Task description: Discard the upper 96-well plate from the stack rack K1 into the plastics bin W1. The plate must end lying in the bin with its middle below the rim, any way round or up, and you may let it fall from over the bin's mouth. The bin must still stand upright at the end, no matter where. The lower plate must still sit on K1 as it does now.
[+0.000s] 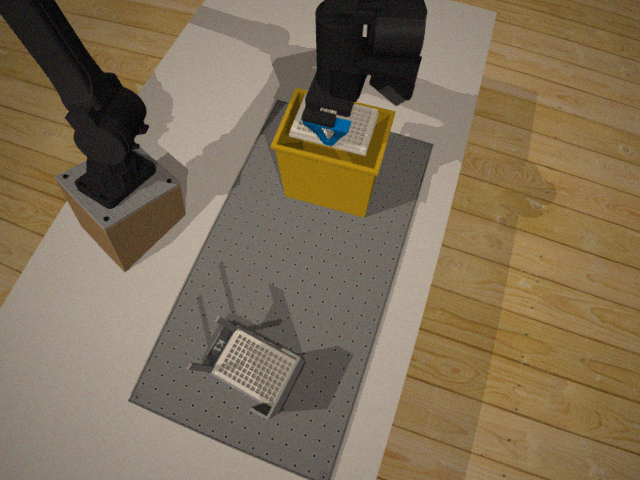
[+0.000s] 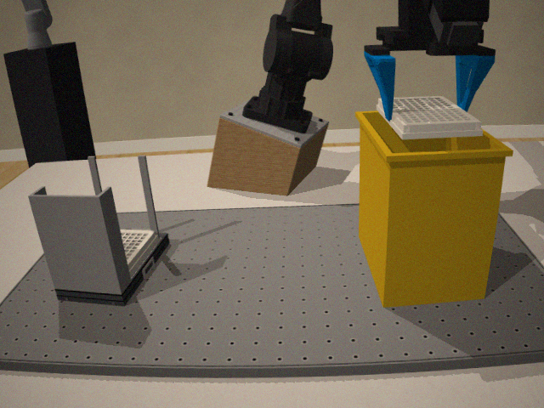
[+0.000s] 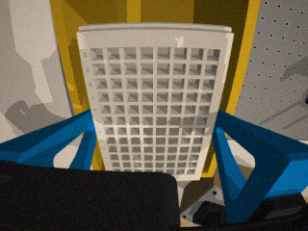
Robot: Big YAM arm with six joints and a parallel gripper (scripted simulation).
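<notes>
Right now my hand is 110 mm above the yellow bin W1.
</notes>
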